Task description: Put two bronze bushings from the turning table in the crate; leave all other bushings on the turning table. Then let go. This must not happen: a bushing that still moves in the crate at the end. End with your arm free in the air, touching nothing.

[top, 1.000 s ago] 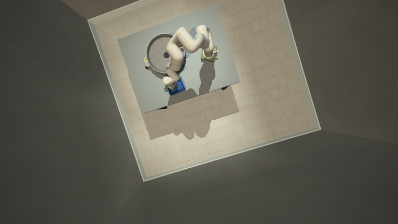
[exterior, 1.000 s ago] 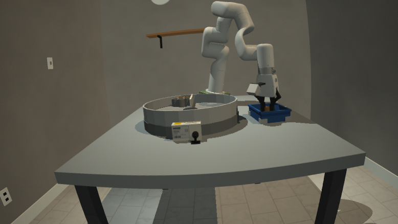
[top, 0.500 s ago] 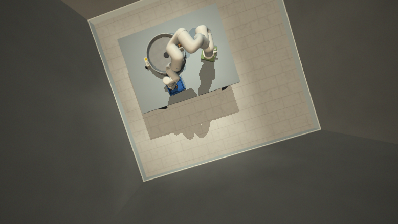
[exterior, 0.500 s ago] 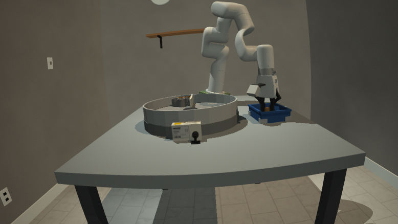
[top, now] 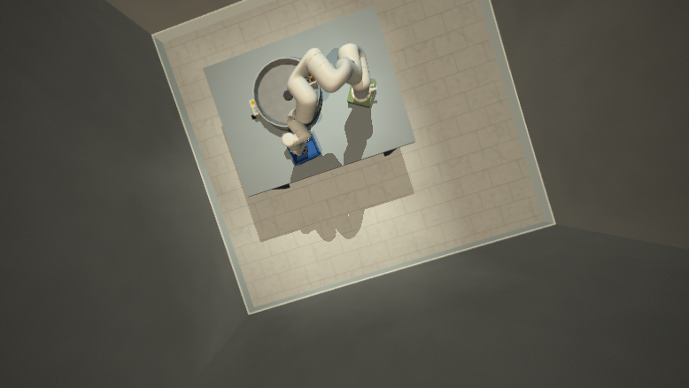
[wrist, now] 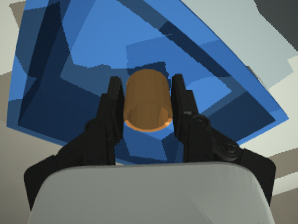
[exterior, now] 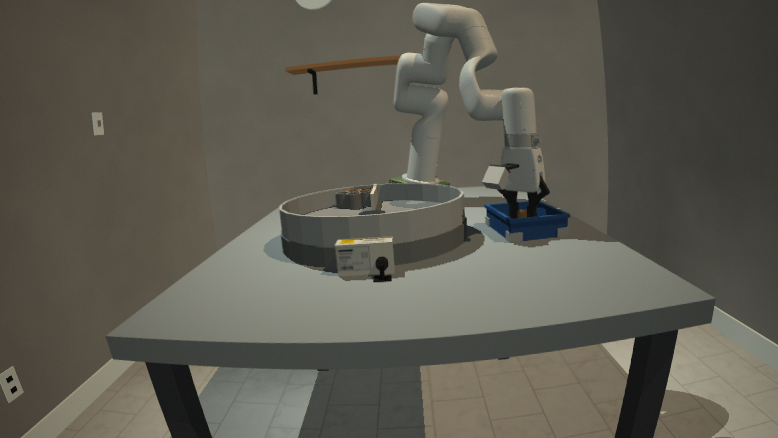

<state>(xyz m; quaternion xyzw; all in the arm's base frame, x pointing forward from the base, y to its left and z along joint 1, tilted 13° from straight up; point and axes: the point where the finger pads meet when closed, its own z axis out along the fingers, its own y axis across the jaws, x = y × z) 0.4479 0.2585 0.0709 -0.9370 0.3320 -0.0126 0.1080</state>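
My gripper is now 10 mm past the blue crate, 10 mm to the right of it and 20 mm above it.
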